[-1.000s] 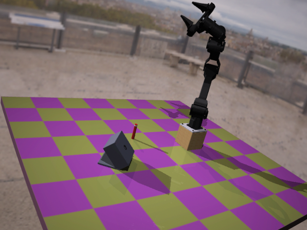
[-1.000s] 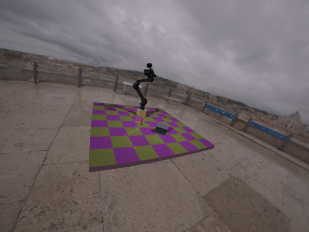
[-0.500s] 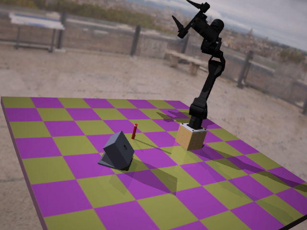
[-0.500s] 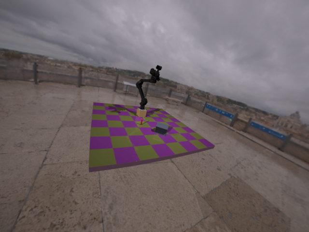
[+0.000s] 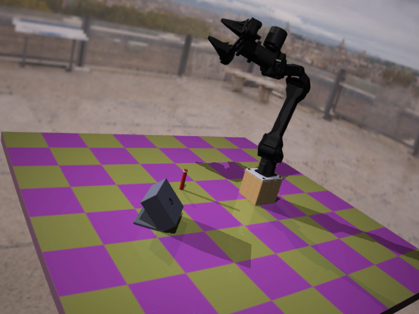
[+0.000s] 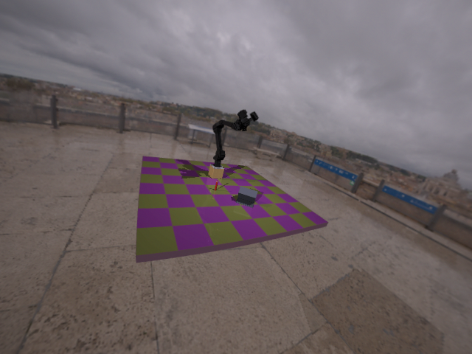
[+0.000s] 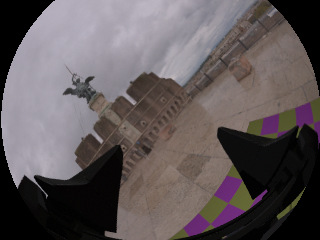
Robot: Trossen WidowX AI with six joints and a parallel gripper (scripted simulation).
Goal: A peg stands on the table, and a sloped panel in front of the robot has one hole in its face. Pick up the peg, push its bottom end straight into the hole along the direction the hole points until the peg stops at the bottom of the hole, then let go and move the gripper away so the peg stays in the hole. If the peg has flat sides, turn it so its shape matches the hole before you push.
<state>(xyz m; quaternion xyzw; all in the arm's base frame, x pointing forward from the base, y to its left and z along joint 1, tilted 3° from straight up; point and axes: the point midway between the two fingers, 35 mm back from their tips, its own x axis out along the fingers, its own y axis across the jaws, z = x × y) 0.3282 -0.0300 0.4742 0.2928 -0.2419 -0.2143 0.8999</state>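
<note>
Right now my gripper tip is 53 cm above the red peg, 8 cm past it and 7 cm to the left of it. The rest, counted from my gripper tip: sloped panel (53 cm below, 12 cm ahead, 9 cm to the left).
</note>
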